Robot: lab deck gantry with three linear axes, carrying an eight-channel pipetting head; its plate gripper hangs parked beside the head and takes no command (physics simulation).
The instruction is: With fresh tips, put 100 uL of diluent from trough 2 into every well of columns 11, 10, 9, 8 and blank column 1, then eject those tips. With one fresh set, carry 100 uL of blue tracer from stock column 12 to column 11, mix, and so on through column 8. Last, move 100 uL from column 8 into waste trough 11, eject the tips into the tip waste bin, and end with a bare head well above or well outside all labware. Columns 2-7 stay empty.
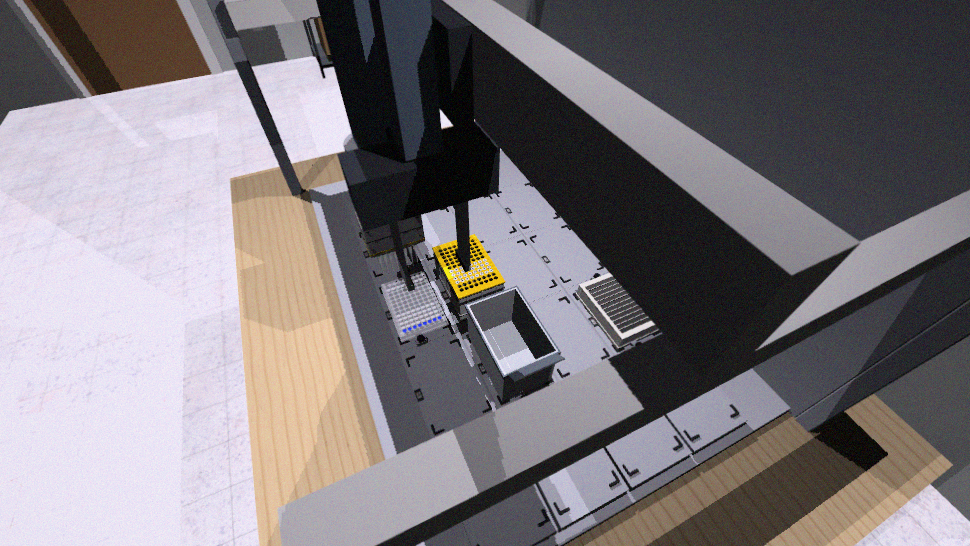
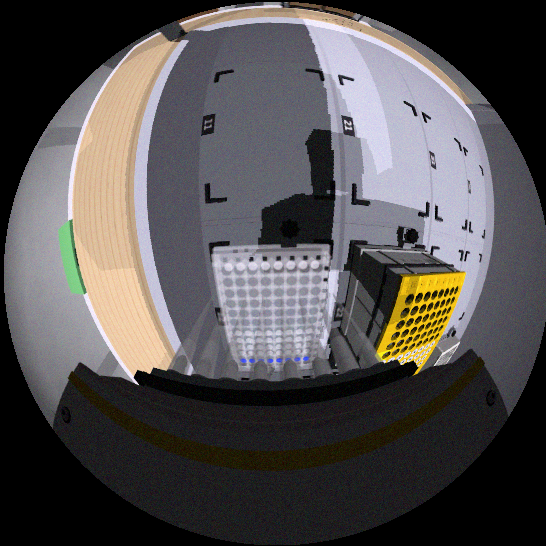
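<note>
The pipetting head (image 1: 420, 179) (image 2: 275, 432) hangs above the deck near the plate. Thin pale tips (image 1: 390, 259) seem to hang below it; their ends are hard to make out. The parked plate gripper (image 1: 437, 276) shows as two dark fingers, wide apart and empty. The clear well plate (image 1: 414, 301) (image 2: 275, 300) has blue wells in column 12. The columns beside it look whitish, as does column 1 at the far end; the middle columns look grey. The yellow tip rack (image 1: 468, 267) (image 2: 425, 305) holds white tips in its middle rows, with dark empty holes at both ends.
An open grey waste bin (image 1: 512, 332) stands in front of the tip rack. A white ribbed trough block (image 1: 617, 308) (image 2: 448, 351) is farther right, beside the dark gantry beam (image 1: 644, 189). A pale frame bar (image 1: 461, 440) crosses the front. A wooden edge (image 1: 291, 339) (image 2: 106, 193) runs along the left.
</note>
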